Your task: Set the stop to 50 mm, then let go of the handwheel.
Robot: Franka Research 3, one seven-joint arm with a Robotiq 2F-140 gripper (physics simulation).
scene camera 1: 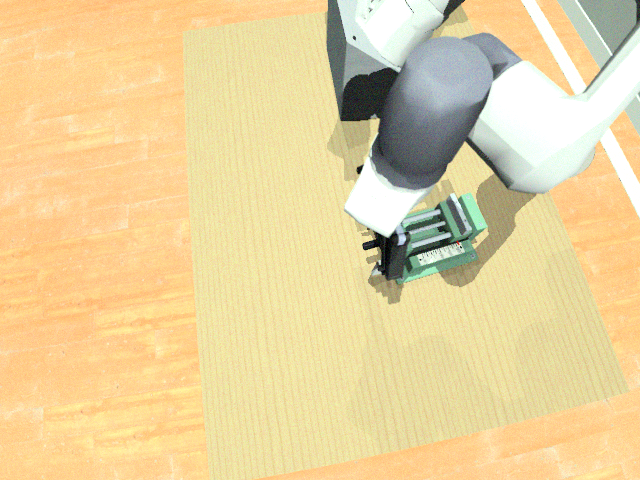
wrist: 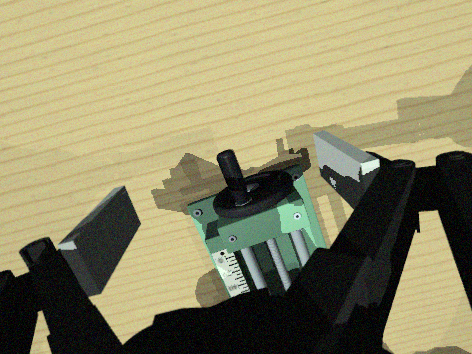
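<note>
The black handwheel (wrist: 270,196) is on the near end plate of the green stop unit (scene camera 1: 439,267) (wrist: 260,226). Its upright black handle (scene camera 1: 370,244) (wrist: 230,170) sticks out away from the unit. My gripper (wrist: 223,180) is wide open, with one finger on each side of the handwheel and apart from it. In the scene view the arm hides part of the gripper. The stop (scene camera 1: 455,218), a green block with a grey face, sits on the rods toward the far end. Its red pointer (scene camera 1: 458,242) is near the far end of the white scale (scene camera 1: 439,254) (wrist: 231,274); the numbers are too small to read.
The unit stands on a pale ribbed mat (scene camera 1: 279,335) (wrist: 150,70) over a wooden floor (scene camera 1: 93,232). The arm (scene camera 1: 434,103) reaches over the unit from above right. The grey robot base (scene camera 1: 356,67) is at the top.
</note>
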